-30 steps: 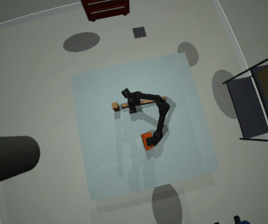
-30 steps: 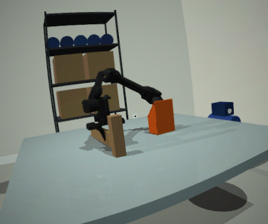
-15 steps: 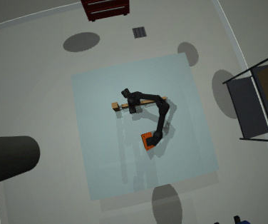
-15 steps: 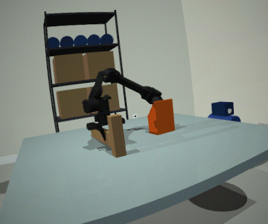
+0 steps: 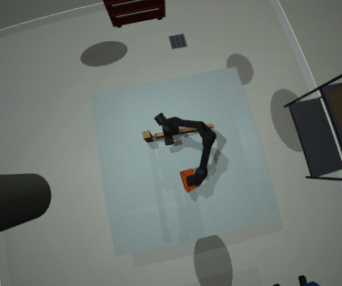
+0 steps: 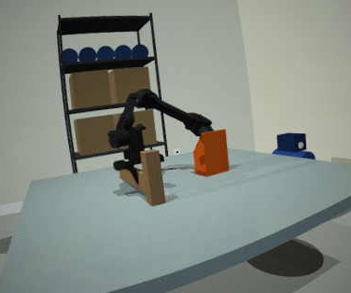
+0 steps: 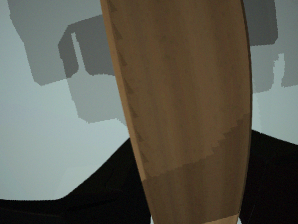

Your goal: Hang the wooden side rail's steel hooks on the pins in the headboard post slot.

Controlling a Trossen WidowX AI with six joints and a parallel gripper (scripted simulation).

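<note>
Right now my gripper tip is 140 mm to the right of the wooden headboard post and 40 mm below it.
</note>
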